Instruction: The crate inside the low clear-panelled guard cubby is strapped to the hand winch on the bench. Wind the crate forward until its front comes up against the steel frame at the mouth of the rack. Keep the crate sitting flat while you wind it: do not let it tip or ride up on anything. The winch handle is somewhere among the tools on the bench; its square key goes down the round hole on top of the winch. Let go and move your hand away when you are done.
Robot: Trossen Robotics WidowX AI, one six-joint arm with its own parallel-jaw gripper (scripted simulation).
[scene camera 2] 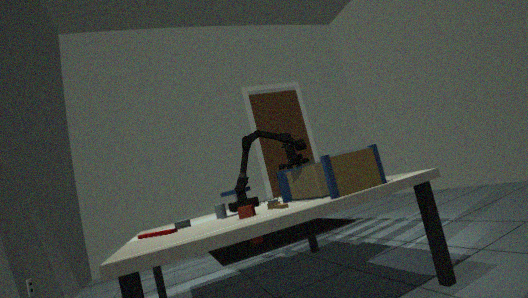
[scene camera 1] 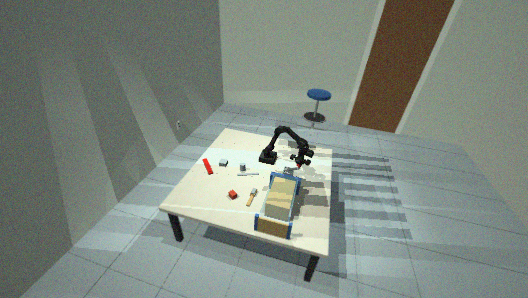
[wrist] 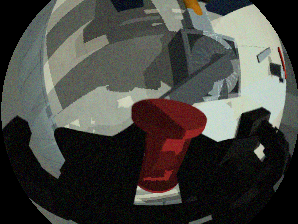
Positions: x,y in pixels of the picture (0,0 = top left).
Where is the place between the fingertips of my gripper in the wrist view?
157,120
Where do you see a red handle grip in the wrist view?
170,125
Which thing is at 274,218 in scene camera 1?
A clear-panelled cubby.
